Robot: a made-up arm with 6 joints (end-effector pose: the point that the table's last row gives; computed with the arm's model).
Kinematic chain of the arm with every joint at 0, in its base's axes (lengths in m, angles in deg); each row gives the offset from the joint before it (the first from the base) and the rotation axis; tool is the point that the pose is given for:
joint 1: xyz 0 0 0.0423 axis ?
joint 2: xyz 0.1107 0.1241 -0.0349 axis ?
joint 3: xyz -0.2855 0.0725 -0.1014 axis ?
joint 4: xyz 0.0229 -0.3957 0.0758 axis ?
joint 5: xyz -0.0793 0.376 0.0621 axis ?
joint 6: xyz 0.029 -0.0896 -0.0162 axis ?
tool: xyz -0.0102 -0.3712 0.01
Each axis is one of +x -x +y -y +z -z.
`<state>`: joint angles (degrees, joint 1 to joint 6).
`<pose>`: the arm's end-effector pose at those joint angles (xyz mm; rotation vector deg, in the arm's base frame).
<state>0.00 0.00 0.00 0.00 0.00 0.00</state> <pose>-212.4 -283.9 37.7 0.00 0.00 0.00</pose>
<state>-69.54 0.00 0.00 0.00 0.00 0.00</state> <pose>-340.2 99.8 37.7 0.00 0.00 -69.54</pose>
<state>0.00 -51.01 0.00 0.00 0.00 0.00</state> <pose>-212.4 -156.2 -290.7 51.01 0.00 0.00</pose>
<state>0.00 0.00 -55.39 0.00 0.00 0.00</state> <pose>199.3 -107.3 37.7 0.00 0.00 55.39</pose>
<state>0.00 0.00 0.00 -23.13 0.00 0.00</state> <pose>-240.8 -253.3 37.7 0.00 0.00 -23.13</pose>
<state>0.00 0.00 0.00 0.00 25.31 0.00</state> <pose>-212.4 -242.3 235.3 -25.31 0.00 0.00</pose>
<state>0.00 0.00 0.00 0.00 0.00 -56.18</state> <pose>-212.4 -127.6 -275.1 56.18 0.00 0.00</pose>
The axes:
joint 1: +z
joint 2: -x
joint 3: -z
joint 4: +z
joint 5: -x
joint 6: -x

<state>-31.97 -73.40 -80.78 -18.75 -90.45 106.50</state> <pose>168.0 -26.7 21.0 36.00 -56.27 17.65</pose>
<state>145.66 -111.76 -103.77 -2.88 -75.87 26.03</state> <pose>-299.9 -270.7 229.1 -74.93 -64.18 -38.82</pose>
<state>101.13 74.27 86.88 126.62 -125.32 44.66</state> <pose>339.8 -801.8 -363.2 -30.37 34.23 105.18</pose>
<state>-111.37 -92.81 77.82 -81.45 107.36 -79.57</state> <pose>5.7 510.7 -79.0 -114.66 -60.60 60.34</pose>
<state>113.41 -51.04 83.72 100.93 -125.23 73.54</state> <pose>-170.5 -818.6 -47.2 67.29 102.71 95.09</pose>
